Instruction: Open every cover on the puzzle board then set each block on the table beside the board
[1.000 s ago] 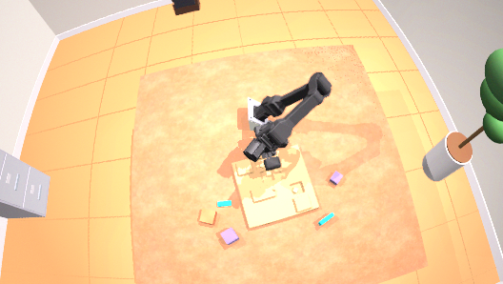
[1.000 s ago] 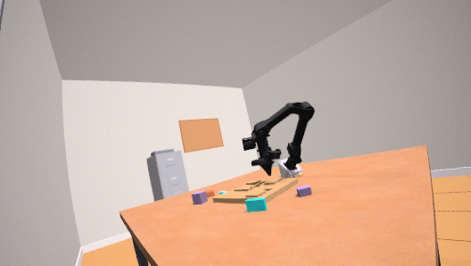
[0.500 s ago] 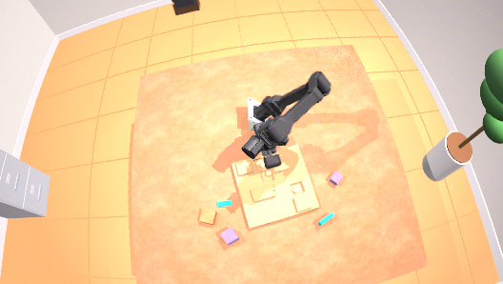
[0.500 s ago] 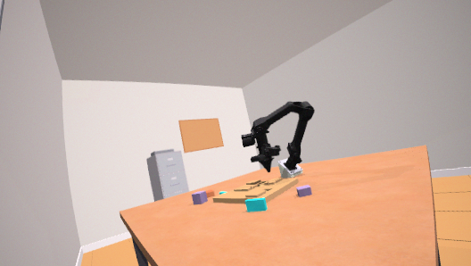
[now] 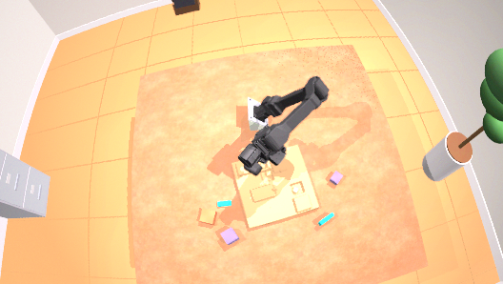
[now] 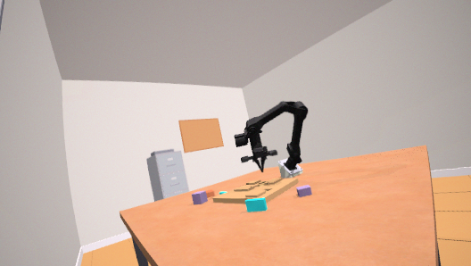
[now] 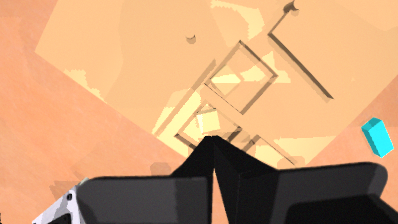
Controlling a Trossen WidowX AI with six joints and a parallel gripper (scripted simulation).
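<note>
The cyan block is 17 cm ahead of my gripper tip, 16 cm to the right of it and 7 cm below it. The rest, counted from my gripper tip: orange block 23 cm ahead, 23 cm to the right, 6 cm below.
</note>
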